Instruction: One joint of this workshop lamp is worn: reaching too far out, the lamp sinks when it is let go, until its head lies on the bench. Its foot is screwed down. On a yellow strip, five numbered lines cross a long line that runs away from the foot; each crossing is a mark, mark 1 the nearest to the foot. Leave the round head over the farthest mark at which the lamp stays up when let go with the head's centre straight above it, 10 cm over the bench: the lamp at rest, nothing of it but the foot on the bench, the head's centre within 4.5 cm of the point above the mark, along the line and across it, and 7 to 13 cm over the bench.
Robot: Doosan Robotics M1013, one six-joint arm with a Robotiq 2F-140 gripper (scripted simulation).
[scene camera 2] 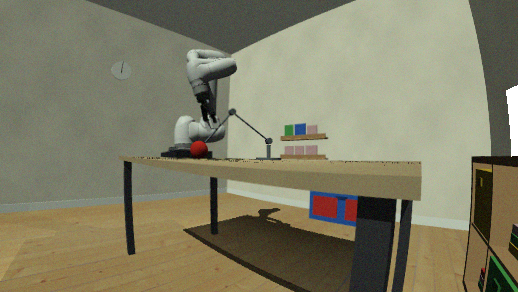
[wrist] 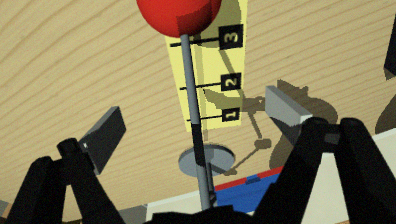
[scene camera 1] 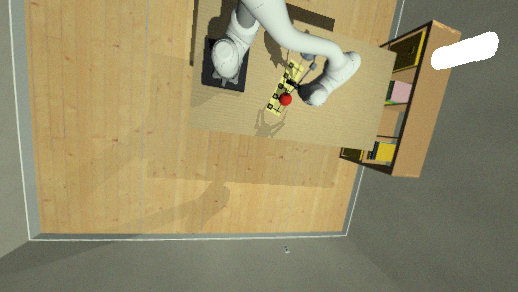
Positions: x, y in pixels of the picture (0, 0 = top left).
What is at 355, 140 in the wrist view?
My gripper.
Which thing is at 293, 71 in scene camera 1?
A yellow strip.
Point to a round lamp foot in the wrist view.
219, 158
